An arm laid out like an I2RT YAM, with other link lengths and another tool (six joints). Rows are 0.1 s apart.
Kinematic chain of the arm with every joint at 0, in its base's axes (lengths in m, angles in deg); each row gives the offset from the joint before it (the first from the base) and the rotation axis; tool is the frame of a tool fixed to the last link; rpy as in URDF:
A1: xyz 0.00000 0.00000 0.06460 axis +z
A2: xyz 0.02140 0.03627 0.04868 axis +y
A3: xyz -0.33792 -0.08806 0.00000 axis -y
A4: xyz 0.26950 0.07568 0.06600 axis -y
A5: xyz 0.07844 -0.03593 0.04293 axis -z
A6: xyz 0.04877 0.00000 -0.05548 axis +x
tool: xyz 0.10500 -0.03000 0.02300 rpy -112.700 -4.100 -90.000
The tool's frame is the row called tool.
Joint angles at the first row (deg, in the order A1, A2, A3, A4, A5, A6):
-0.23 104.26 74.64 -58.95 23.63 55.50
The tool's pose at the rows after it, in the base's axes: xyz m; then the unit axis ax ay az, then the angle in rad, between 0 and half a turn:
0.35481, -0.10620, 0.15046, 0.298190, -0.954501, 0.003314, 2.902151
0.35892, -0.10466, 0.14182, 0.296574, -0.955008, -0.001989, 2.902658
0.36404, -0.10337, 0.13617, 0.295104, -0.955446, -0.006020, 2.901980
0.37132, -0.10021, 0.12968, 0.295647, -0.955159, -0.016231, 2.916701
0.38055, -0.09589, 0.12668, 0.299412, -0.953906, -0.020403, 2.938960
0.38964, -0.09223, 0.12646, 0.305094, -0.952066, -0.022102, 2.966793
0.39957, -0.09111, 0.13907, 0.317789, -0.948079, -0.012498, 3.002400
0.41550, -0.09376, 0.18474, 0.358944, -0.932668, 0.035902, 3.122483
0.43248, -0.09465, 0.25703, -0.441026, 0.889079, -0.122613, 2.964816
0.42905, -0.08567, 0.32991, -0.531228, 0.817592, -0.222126, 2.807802
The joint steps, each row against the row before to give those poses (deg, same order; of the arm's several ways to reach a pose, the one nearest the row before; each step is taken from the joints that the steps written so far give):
0.01 1.36 0.07 0.56 -0.73 0.89
0.04 1.24 -0.01 0.98 -0.55 0.34
0.05 1.28 0.66 0.34 -0.40 0.30
0.01 1.16 0.72 0.86 -1.36 0.10
0.35 0.82 0.89 0.99 -0.88 -0.01
0.29 0.34 0.77 1.14 -0.74 -0.32
0.26 -0.89 1.44 0.40 0.21 -1.41
0.32 -5.68 0.49 4.02 1.83 -5.81
0.04 -9.83 -2.54 11.13 0.34 -13.22
0.17 -10.65 -4.95 12.04 -2.71 -15.68

